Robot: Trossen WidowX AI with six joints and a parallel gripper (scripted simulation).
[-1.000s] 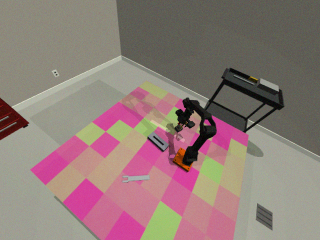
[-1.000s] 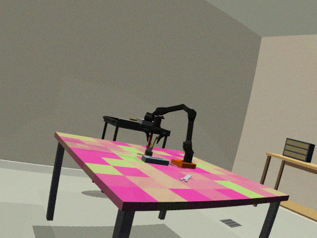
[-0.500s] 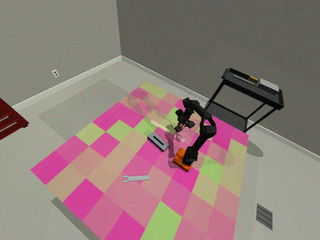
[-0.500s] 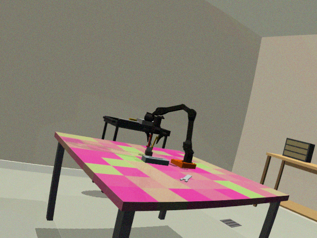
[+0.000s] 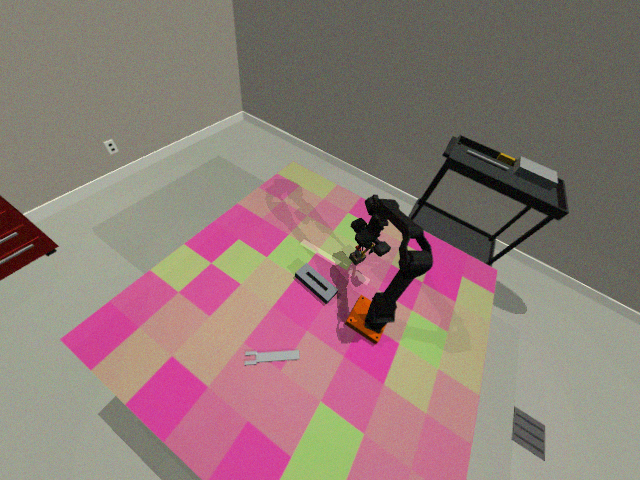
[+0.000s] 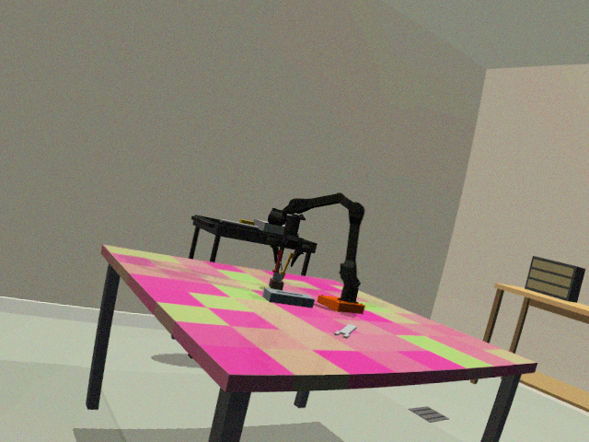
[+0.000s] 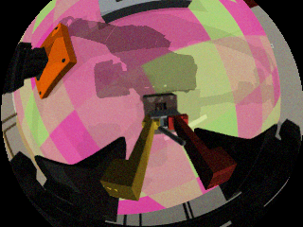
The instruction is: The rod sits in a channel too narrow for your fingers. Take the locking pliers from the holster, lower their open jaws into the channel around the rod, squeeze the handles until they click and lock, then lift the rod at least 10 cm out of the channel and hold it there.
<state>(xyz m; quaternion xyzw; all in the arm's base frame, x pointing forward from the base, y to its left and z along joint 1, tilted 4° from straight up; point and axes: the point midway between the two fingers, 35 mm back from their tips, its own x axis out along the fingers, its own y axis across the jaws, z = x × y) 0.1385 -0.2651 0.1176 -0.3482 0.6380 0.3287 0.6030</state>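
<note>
Right now my gripper tip is 130 mm short of the grey channel block, 210 mm to the right of it and 80 mm above it. Round my gripper tip: grey rod: 130 mm ahead, 200 mm to the left, 90 mm below; grey holster: 10 mm ahead, 10 mm to the right, 90 mm below; yellow handle: 10 mm behind, 10 mm to the left.
</note>
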